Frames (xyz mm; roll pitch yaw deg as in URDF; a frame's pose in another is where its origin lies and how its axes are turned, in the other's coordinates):
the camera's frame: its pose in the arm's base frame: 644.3 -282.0 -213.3 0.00 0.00 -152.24
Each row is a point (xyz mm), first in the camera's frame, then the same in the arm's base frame.
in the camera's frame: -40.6 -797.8 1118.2
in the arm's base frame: 308.6 442.9 904.9
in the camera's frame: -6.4 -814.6 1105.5
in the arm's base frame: 270.5 441.8 892.2
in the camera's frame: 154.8 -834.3 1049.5
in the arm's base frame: 118.7 384.2 836.2
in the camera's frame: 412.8 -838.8 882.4
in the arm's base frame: -111.7 268.0 669.1
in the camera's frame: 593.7 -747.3 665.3
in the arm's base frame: -229.1 102.8 452.0
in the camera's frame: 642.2 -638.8 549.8
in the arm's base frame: -221.5 -15.8 336.5
